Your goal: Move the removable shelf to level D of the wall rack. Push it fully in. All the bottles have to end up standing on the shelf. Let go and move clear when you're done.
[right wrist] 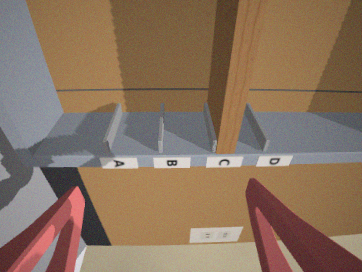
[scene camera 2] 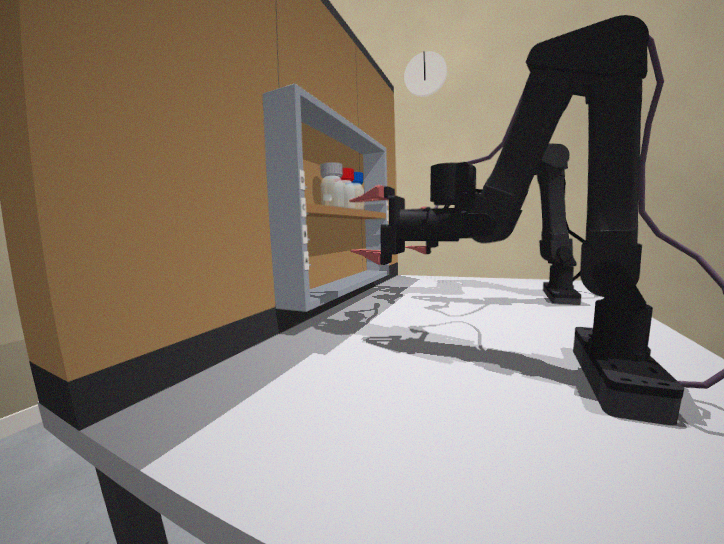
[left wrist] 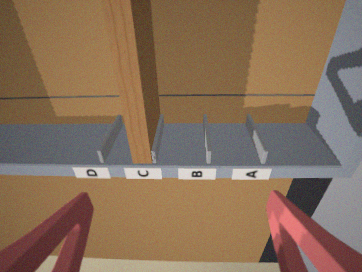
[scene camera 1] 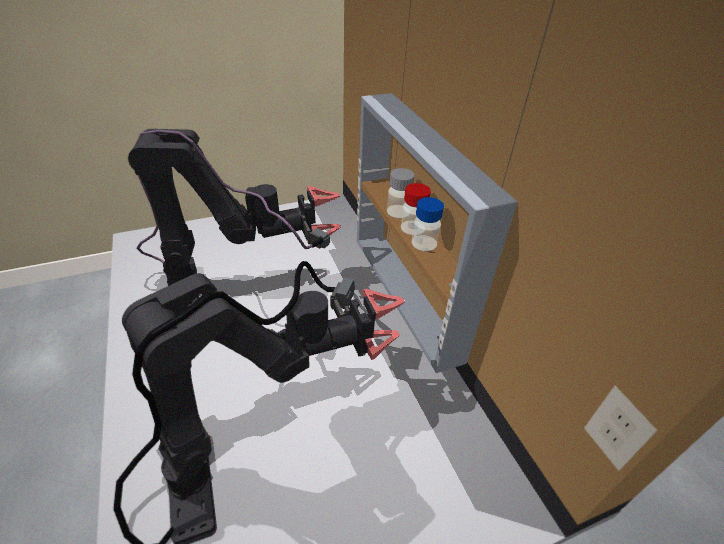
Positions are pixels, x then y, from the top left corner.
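Scene camera 2 shows me a grey-capped bottle [332,187], and scene camera 1 has the bottle [399,178] as well. In the left wrist view the bottle is out of frame, and in the right wrist view it's out of frame too.
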